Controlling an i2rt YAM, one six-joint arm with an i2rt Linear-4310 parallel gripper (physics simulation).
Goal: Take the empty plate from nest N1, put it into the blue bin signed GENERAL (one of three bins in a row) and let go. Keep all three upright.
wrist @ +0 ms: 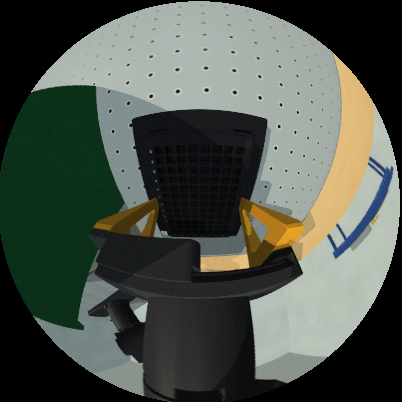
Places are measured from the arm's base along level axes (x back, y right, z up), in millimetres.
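Pixels of known places: gripper, fingertip midpoint: point(198, 202); arm's base, origin of the base link: point(114, 300).
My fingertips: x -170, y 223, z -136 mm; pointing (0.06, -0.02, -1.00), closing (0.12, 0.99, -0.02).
Note:
For each thing: its top centre in the pictures, then the offset to it from my fingertips. "pt": a spot on its surface instead. Level surfaces: height alone.
- black plate, middle of its top: point(198, 200) dx -13, dy +2, dz +13 mm
- dark nest, middle of its top: point(198, 193) dx -13, dy +2, dz +2 mm
- large dark green surface, surface spot: point(50, 200) pt dx -75, dy -104, dz +75 mm
- pale perforated board, its level: dz -13 mm
A black plate point(197, 175) with a grid of square wells and small white marks along its left side sits in a dark nest point(200, 117) on the perforated board in the wrist view. The nest's lettering cannot be read. My gripper point(198, 202) is open. Its two orange fingers stand apart, one at each side of the plate's lower part in the view, with nothing held between them. How high the fingertips are above the plate is hard to tell. No bin signed GENERAL can be made out.
A large dark green surface point(50, 200) fills the left side. The pale perforated board point(220, 45) has a light wooden edge point(357, 125) at the right. Beyond it is a blue frame point(370, 217). A dark jointed object point(122, 317) shows at the lower left.

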